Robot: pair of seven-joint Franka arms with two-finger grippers.
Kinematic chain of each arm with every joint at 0, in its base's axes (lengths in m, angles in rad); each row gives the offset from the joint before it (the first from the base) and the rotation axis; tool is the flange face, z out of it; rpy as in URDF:
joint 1: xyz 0 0 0.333 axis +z
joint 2: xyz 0 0 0 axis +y
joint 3: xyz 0 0 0.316 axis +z
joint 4: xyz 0.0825 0 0 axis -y
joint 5: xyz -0.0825 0 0.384 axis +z
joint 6: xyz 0 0 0 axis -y
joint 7: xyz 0.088 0 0 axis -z
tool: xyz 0 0 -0.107 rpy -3.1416 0 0
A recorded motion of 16 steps. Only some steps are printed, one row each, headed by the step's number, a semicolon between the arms.
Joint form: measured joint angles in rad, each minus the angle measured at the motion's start. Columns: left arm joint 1, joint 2, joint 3, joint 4, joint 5, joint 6, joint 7; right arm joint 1, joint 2, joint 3, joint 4, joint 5, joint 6, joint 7.
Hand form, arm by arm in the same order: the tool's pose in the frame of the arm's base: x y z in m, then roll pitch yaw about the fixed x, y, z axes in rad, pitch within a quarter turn. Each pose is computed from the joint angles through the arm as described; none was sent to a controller.
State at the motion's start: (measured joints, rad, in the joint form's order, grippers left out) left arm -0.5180 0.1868 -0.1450 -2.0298 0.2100 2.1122 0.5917; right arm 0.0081 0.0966 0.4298 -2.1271 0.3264 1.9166 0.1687
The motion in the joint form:
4: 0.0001 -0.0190 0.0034 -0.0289 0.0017 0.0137 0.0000; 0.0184 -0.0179 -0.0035 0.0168 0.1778 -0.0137 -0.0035
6: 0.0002 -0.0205 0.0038 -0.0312 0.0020 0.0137 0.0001; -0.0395 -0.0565 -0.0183 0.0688 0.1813 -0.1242 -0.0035
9: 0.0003 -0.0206 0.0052 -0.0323 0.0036 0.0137 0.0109; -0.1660 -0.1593 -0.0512 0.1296 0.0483 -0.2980 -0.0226
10: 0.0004 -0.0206 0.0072 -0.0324 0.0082 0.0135 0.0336; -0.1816 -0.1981 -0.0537 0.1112 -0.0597 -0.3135 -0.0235
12: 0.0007 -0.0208 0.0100 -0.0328 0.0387 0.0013 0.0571; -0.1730 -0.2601 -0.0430 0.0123 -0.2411 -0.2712 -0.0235
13: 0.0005 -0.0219 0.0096 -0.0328 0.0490 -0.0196 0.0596; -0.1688 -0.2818 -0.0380 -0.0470 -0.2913 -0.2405 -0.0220
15: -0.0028 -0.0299 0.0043 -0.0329 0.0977 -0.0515 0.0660; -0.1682 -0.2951 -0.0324 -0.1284 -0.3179 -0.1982 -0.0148
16: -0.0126 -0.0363 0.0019 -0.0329 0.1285 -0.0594 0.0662; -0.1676 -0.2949 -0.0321 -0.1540 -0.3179 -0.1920 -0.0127
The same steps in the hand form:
4: 0.4541 -0.3383 0.3482 -3.0803 0.1685 -1.3659; 0.4594 0.2604 0.3709 -2.7343 0.3888 0.1361
6: 0.4537 -0.3377 0.3481 -3.0805 0.1694 -1.3657; 0.4729 0.2320 0.4065 -2.7212 0.4015 0.1128
9: 0.4540 -0.3368 0.3477 -3.0818 0.1719 -1.3761; 0.4832 0.1498 0.4684 -2.8477 0.3693 0.0463
10: 0.4548 -0.3357 0.3476 -3.0830 0.1761 -1.3993; 0.4762 0.1303 0.4741 -2.9664 0.3478 0.0290
12: 0.4558 -0.3322 0.3468 -3.0764 0.2043 -1.4347; 0.4559 0.1172 0.4577 3.1122 0.3162 0.0375
13: 0.4544 -0.3301 0.3461 -3.0825 0.2260 -1.4416; 0.4456 0.1134 0.4426 3.0522 0.3160 0.0431
15: 0.4510 -0.3291 0.3488 -3.0688 0.2738 -1.4761; 0.4320 0.1086 0.4154 3.0130 0.3370 0.0381
16: 0.4476 -0.3327 0.3523 -3.0506 0.2938 -1.5000; 0.4267 0.1069 0.4049 3.0082 0.3559 0.0339

